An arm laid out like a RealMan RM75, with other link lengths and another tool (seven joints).
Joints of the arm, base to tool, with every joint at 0 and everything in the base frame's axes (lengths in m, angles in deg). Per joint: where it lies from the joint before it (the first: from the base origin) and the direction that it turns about. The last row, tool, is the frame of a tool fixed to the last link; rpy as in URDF.
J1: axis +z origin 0 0 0.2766
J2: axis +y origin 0 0 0
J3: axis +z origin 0 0 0.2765
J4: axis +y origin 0 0 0
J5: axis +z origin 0 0 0.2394
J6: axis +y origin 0 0 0
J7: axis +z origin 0 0 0.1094
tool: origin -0.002 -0.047 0.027 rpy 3.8 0 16.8
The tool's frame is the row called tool.
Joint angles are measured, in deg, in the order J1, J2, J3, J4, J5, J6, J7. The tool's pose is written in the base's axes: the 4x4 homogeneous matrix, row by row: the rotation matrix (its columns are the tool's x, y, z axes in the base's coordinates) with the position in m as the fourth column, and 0 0 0 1 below. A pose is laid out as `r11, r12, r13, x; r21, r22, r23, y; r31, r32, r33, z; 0, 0, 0, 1`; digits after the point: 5 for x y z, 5 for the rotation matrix.
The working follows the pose.
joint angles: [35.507 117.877 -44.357 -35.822 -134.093 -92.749 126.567]
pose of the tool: 0.10971, -0.99079, -0.07938, 0.34210; -0.99336, -0.11208, 0.02612, 0.37154; -0.03478, 0.07598, -0.99650, 0.00441; 0, 0, 0, 1
Where each joint sits with the arm in this pose, in the base's axes (m; each line is computed from the numbers above, not from the rounded line before):
J1: 0.0000 0.0000 0.2766
J2: 0.0000 0.0000 0.2766
J3: 0.1990 0.1420 0.1473
J4: 0.1990 0.1420 0.1473
J5: 0.3199 0.3486 0.1451
J6: 0.3199 0.3486 0.1451
J7: 0.3040 0.3506 0.0369
the tool: 0.3421 0.3715 0.0044

